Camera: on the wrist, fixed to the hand. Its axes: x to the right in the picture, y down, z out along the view.
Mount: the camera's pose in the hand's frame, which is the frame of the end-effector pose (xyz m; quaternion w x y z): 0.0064 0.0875 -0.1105 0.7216 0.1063 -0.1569 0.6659
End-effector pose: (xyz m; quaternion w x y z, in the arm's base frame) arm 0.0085 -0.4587 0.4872 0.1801 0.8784 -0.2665 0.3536
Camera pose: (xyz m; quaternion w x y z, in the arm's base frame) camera -0.0977 -0.4745 0.5787 0.2407 -0.5310 0.7679 -0.2656
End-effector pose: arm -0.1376 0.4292 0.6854 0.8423 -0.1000 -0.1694 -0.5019
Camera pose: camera -0.0374 0.4283 0.5861 0.9260 -0.1742 -0.2411 0.2324
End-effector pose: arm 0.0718 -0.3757 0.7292 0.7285 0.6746 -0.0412 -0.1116
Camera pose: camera 0.1107 -0.2638 0.8059 0.5218 0.5193 -0.6051 0.3031
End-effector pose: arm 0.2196 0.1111 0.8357 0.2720 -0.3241 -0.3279 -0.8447
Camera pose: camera 0.2335 -0.0269 0.8099 0.7417 -0.5558 -0.1533 -0.3427
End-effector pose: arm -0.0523 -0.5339 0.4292 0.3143 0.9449 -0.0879 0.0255
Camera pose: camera -0.0612 -0.5376 0.5700 0.0956 0.6607 -0.7392 0.0888
